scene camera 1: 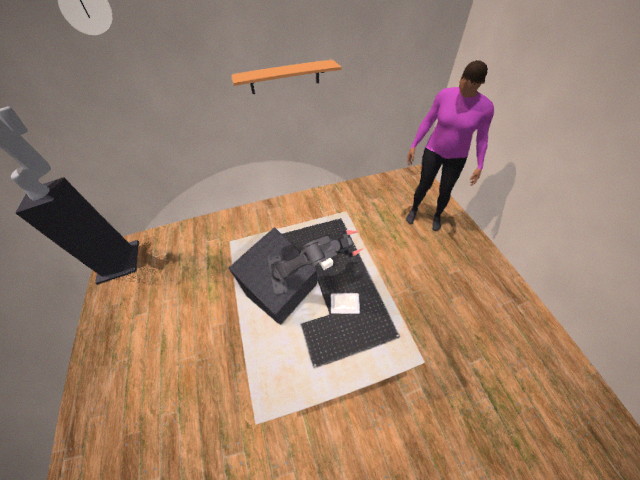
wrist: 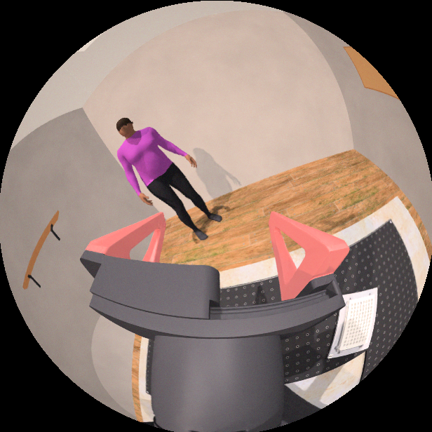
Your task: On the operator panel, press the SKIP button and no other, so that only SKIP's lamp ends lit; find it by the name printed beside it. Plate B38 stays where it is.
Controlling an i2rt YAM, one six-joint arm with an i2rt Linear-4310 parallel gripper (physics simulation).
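Places are measured from the arm's base along level axes (x back, y down, z right), in centimetres.
Where they show: gripper, fingertip midpoint: [scene camera 1: 360,240]; arm's base, link origin: [scene camera 1: 277,274].
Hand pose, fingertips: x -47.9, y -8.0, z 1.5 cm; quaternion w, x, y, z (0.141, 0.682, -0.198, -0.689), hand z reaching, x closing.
Things, the pixels of their centre, and the offset from my fingertips. Level surfaces: height alone.
- white rectangular unit, body centre: [scene camera 1: 345,302] dx +16.2, dy +29.1, dz +18.8 cm
- small white block, body centre: [scene camera 1: 321,256] dx +17.0, dy +28.2, dz -15.9 cm
- black perforated board, surface height: dy +31.0 cm
- pale table top, surface height: dy +32.3 cm
My gripper [scene camera 1: 358,242] [wrist: 216,217] is open, its two red fingers wide apart with nothing between them. It is raised over the far end of the black perforated board and points outward past its edge. A white rectangular unit [scene camera 1: 345,303] [wrist: 358,322] lies on the board, nearer the scene camera than the gripper; in the wrist view its raised top shows a grid of small dots. A small white block [scene camera 1: 326,263] shows beside the arm in the scene view. No button, lamp or printed name can be read, so I cannot tell which is the operator panel or plate B38.
The black perforated board [scene camera 1: 351,335] [wrist: 400,270] lies on a pale table top [scene camera 1: 279,382]. My arm stands on a dark block [scene camera 1: 258,268]. A person in purple [scene camera 1: 454,124] [wrist: 147,155] stands beyond the table. A grey arm on a dark pedestal [scene camera 1: 77,227] stands at the left.
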